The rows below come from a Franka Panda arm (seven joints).
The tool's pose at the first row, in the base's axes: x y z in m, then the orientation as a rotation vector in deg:
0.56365 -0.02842 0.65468 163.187 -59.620 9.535
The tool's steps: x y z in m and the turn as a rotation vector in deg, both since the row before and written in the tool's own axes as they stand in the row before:
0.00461 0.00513 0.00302 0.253 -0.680 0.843
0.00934 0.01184 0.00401 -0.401 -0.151 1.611
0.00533 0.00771 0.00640 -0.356 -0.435 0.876
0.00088 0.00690 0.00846 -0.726 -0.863 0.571
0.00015 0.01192 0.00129 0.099 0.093 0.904
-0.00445 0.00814 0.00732 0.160 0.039 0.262
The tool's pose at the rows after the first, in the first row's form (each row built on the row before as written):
0.56404 -0.03566 0.65264 163.264 -61.018 8.789
0.56351 -0.05111 0.65050 162.164 -63.268 8.466
0.56253 -0.06114 0.64528 161.567 -64.520 7.715
0.55878 -0.06779 0.63743 160.958 -65.324 6.123
0.55060 -0.07655 0.63704 160.516 -66.610 6.387
0.54189 -0.08006 0.62987 160.495 -67.015 6.561

